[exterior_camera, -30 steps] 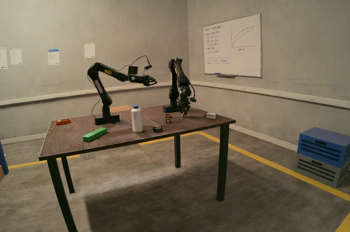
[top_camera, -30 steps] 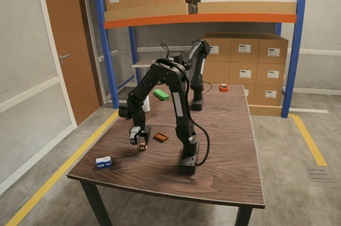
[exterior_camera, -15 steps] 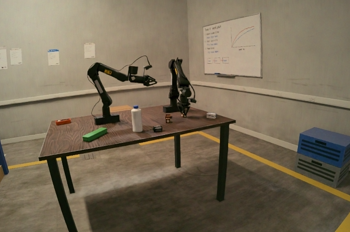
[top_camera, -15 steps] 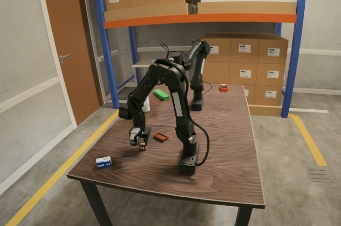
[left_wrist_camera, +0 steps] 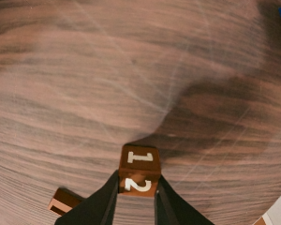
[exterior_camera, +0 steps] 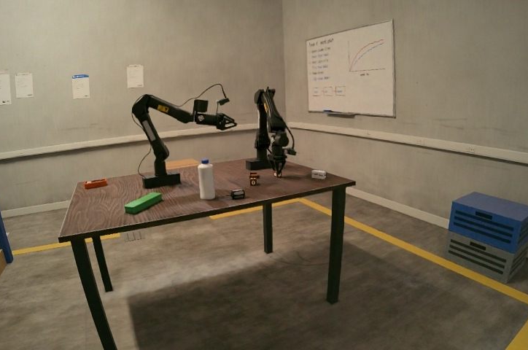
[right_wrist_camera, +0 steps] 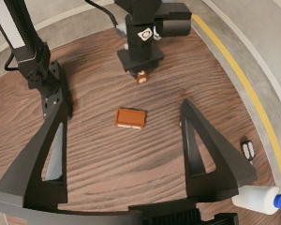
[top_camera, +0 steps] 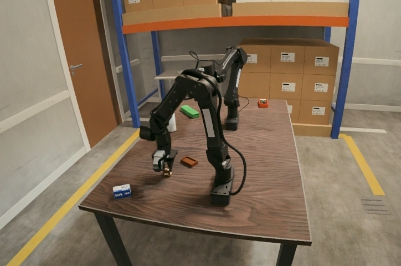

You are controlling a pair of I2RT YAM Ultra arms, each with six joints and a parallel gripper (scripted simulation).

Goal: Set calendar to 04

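Now: left hand 8 cm past the brown calendar tray, 10 cm to the left of it and 2 cm above it. From my left hand the other things lie so: black item 19 cm ahead, 35 cm to the right, 1 cm below.
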